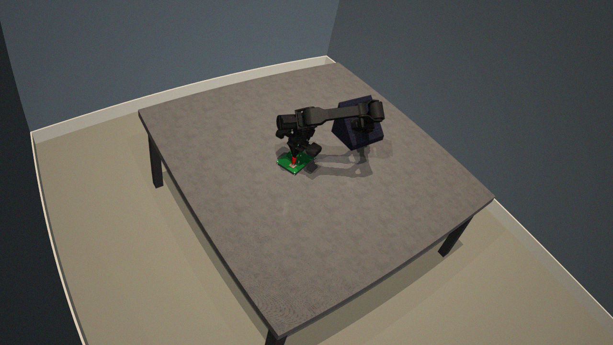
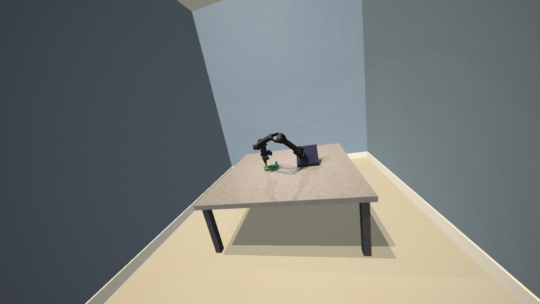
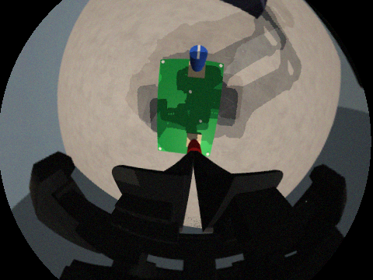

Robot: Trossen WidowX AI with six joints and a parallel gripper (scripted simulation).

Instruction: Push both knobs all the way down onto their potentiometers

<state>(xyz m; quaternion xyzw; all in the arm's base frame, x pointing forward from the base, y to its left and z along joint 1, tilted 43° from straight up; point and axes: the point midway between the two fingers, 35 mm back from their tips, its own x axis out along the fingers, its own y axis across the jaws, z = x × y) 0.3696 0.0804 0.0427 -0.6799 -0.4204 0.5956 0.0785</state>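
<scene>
Right now the red knob is 2 cm below my gripper tip. The rest, counted from my gripper tip: blue knob (10 cm behind, 5 cm to the right, 1 cm below).
</scene>
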